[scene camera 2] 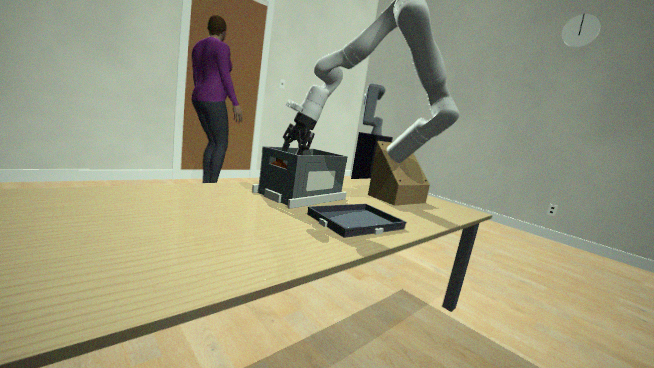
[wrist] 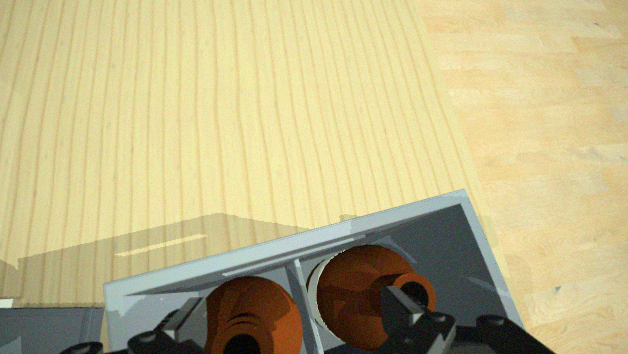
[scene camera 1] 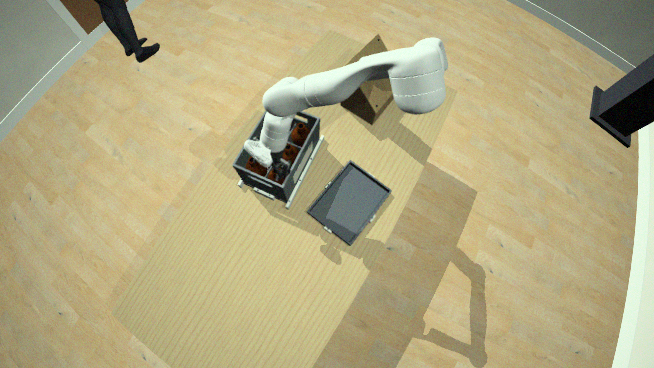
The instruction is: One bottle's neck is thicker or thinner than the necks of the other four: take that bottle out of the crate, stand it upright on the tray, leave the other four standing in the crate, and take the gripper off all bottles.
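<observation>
The dark grey crate has dividers. Several brown bottles stand in it, such as one at its far end and one in a near corner. My gripper is open and reaches down into the crate's top at the near end. Its fingers are on either side of the near bottle next to the tray side, with nothing gripped. The right finger overlaps the neighbouring bottle's neck in the wrist view; contact is unclear. The dark tray holds no bottle. The arm hides part of the crate.
White strips lie along the crate's base. The brown angled base block stands behind the tray, with the arm passing above. A person stands on the floor beyond the table.
</observation>
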